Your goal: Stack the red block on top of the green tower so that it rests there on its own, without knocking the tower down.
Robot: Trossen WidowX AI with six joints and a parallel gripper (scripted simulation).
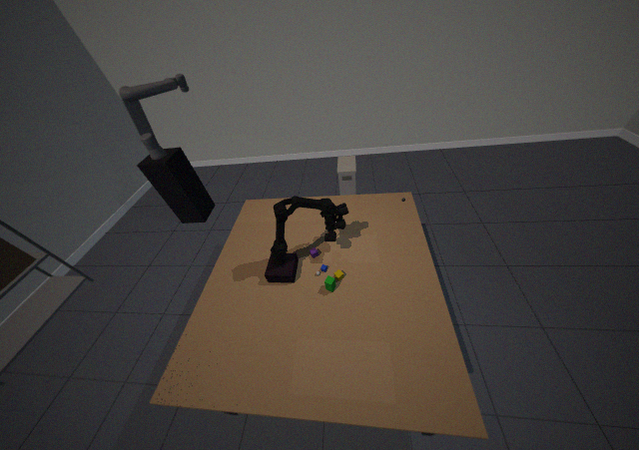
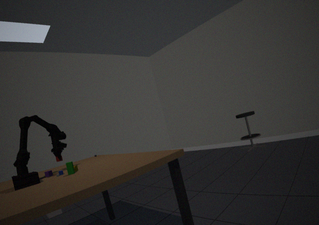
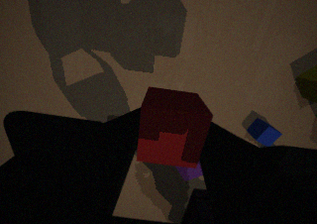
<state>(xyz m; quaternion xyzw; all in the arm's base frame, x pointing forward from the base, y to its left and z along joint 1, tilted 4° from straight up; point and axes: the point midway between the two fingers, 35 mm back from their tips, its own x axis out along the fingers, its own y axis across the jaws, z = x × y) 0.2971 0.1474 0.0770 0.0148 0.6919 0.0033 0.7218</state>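
Now: the yellow block 40 mm ahead of my gripper tip, 210 mm to the right of it and 80 mm below it. Round my gripper tip: small blue block: 50 mm behind, 160 mm to the right, 80 mm below; red block: 10 mm above; purple block: 120 mm behind, 50 mm to the right, 70 mm below.
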